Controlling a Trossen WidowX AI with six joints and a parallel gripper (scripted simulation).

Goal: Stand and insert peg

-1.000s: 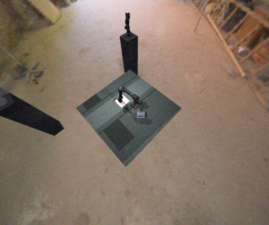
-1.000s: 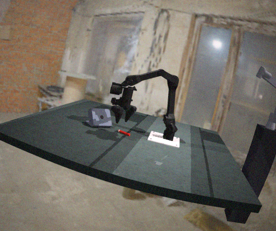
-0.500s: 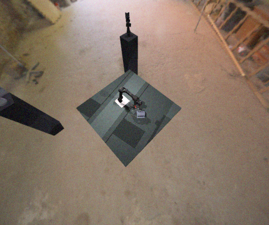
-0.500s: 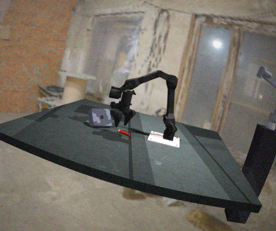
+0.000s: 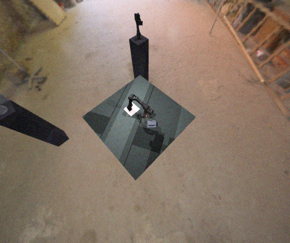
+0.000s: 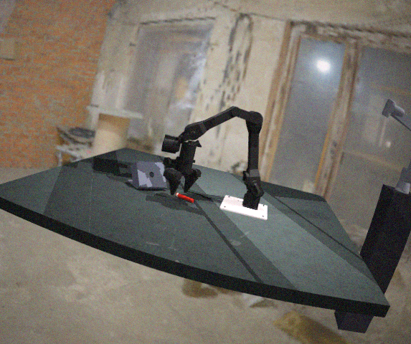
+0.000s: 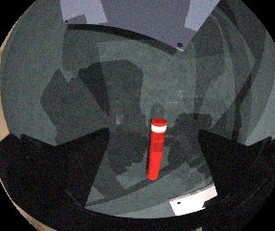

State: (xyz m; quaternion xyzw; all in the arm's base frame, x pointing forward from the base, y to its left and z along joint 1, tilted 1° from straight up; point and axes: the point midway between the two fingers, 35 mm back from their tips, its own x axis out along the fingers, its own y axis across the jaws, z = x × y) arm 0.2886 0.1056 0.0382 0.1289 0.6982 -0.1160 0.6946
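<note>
Right now the red peg is 1 cm behind my gripper tip and 1 cm below it. Also, from my gripper tip: grey sloped panel 15 cm ahead, 3 cm to the right, 3 cm above.
</note>
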